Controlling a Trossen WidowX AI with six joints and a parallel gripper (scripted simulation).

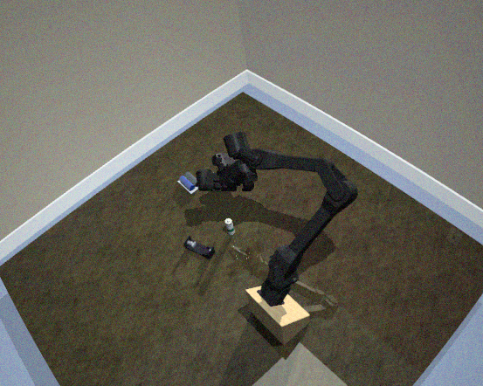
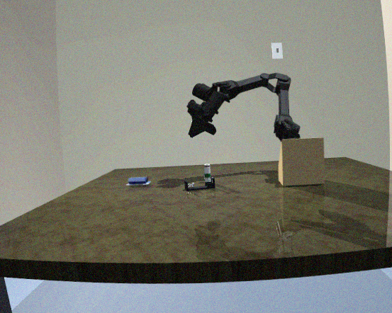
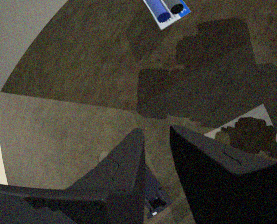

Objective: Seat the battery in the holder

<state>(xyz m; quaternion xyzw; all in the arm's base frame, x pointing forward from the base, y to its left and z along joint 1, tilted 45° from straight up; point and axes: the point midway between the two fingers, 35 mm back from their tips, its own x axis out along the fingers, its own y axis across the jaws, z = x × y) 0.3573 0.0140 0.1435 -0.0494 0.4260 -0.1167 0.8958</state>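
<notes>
The white battery is 60 mm behind my gripper tip and 150 mm below it.
</notes>
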